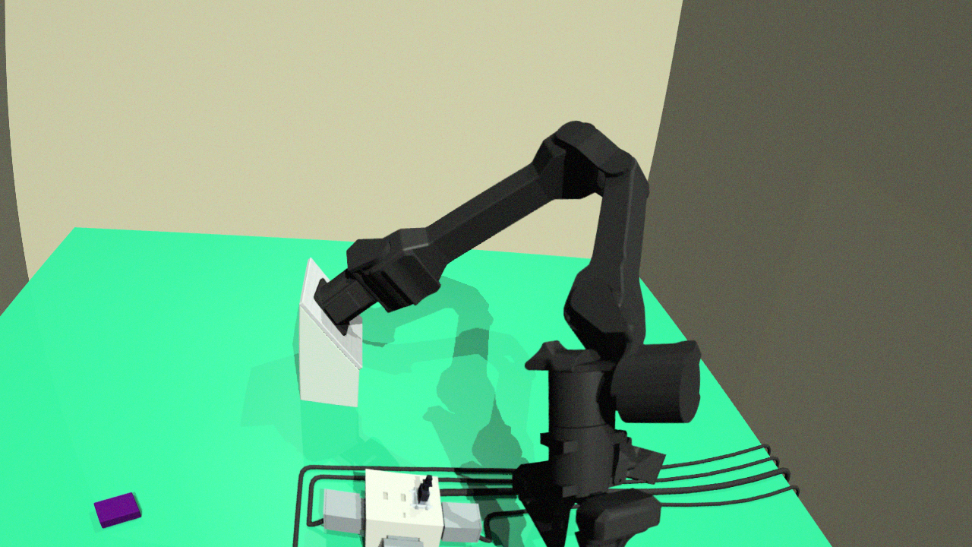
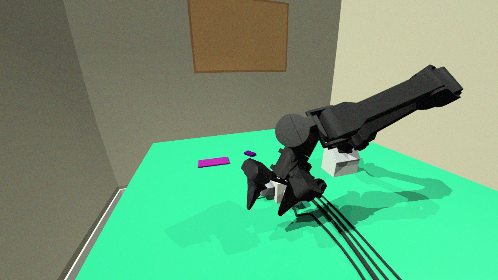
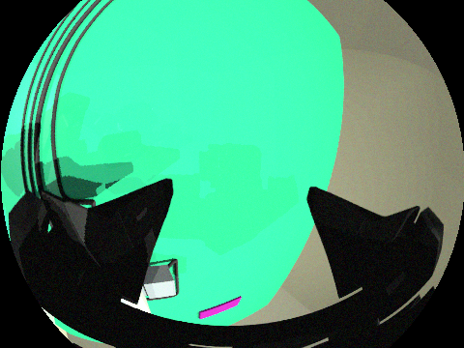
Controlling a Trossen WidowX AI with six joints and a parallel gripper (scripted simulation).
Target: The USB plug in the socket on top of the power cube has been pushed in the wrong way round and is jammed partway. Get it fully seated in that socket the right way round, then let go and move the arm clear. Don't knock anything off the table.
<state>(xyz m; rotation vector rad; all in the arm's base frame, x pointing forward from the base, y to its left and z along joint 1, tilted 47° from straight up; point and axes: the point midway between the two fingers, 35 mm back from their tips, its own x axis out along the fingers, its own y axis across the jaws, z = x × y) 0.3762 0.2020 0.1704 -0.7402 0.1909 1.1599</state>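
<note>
The dark USB plug lies 11 cm behind my gripper tip and 14 cm to the right of it. Round my gripper tip: flat magenta slab: 14 cm ahead, 44 cm to the right, 9 cm below; USB socket: 11 cm behind, 14 cm to the right, 2 cm below; purple block: 4 cm behind, 50 cm to the right, 9 cm below.
</note>
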